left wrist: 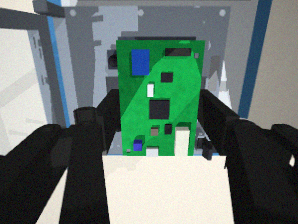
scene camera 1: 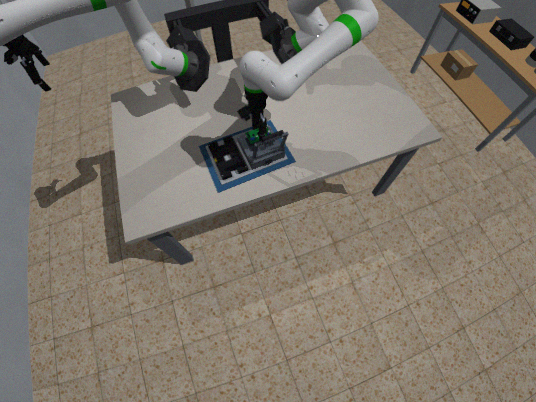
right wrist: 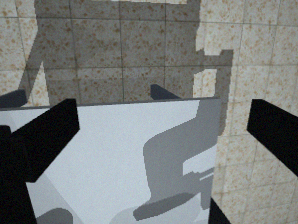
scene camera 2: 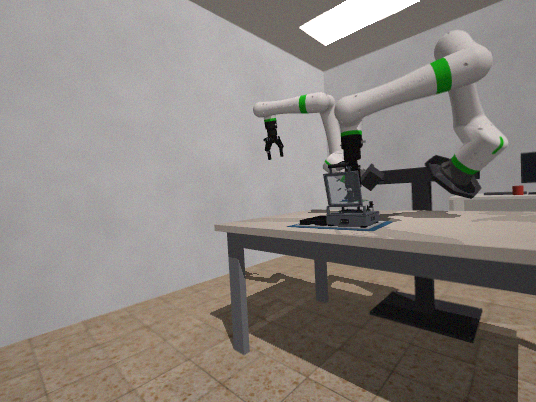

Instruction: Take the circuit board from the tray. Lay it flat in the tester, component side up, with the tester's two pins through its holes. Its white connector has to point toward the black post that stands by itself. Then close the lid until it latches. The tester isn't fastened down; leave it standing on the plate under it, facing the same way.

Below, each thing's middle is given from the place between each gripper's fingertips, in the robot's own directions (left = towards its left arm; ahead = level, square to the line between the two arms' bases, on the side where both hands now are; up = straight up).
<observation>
Right now the clear lid (scene camera 2: pixel 343 189) is 120 mm ahead of my left hand, 50 mm above it and 30 mm to the left of it. Round my left hand: black tray (scene camera 1: pixel 237 160): 170 mm to the right, 110 mm below, 30 mm ahead; then green circuit board (left wrist: pixel 159 81): 20 mm below.
Now: right hand (scene camera 1: pixel 47 77) 320 mm short of the black tray, 720 mm to the right of it and 420 mm above it. From my right hand the other things lie so: green circuit board (290 mm ahead, 890 mm to the left, 330 mm below); then clear lid (410 mm ahead, 920 mm to the left, 260 mm below).
</observation>
